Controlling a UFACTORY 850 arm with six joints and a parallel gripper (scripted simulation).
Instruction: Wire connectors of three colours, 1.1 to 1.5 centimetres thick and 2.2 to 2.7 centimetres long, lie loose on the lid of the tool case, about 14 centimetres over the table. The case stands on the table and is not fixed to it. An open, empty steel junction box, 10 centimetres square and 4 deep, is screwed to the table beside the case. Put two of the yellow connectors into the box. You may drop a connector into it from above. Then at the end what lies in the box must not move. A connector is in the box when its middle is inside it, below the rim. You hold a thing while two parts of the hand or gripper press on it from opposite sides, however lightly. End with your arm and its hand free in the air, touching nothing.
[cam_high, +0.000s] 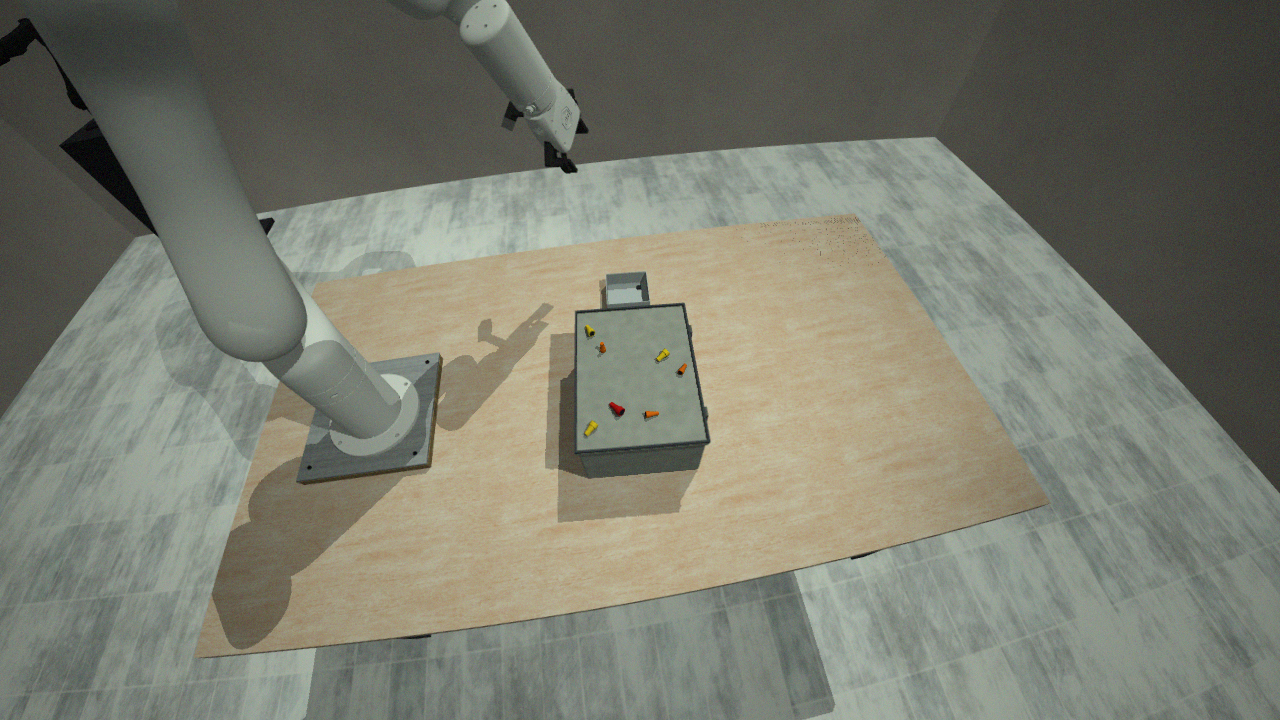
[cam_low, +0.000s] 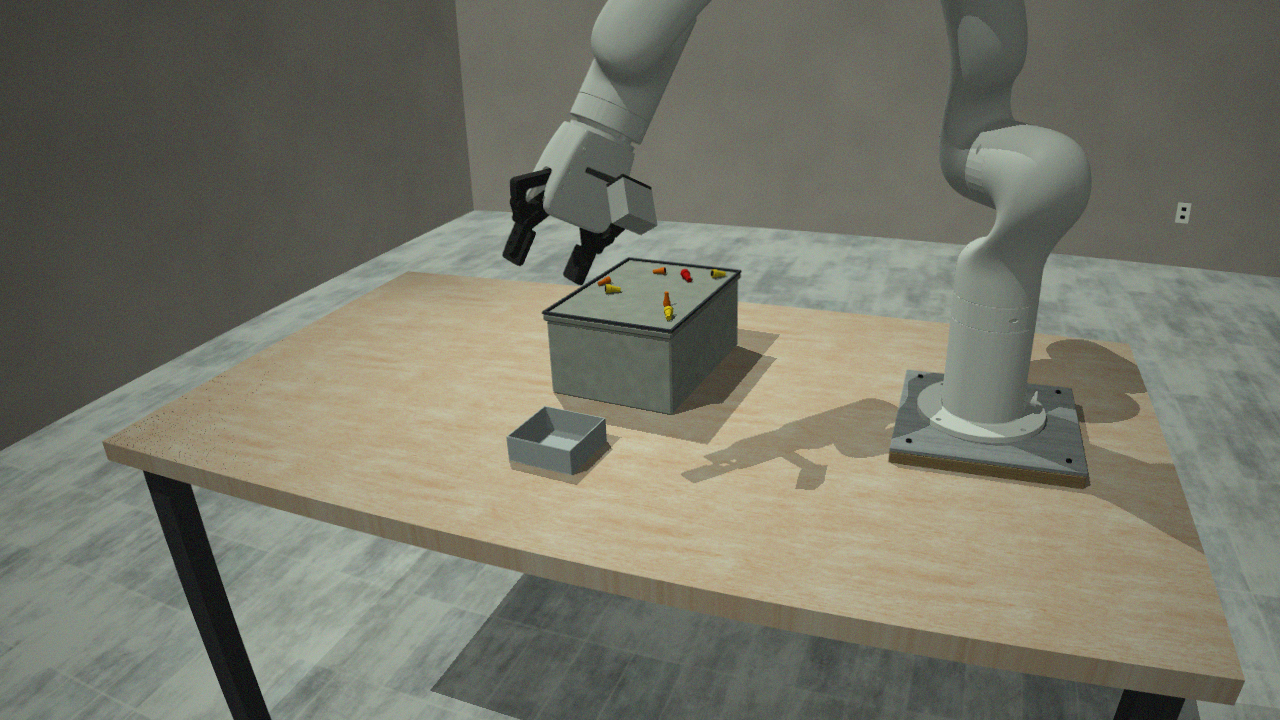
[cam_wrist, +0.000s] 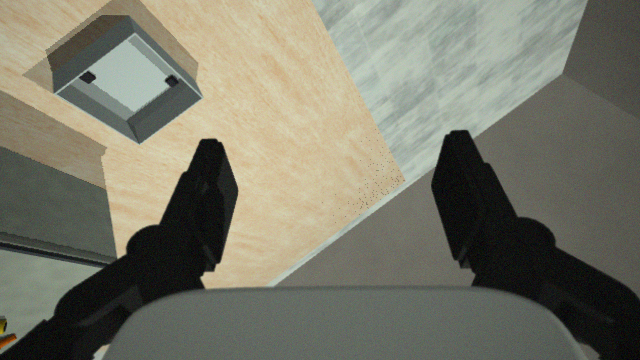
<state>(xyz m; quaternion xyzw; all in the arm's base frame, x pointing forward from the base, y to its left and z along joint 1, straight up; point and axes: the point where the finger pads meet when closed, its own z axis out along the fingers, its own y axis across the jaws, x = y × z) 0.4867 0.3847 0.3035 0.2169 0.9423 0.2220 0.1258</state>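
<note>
My hand is 44 cm to the left of the grey tool case, 22 cm above it and 6 cm short of it.
</note>
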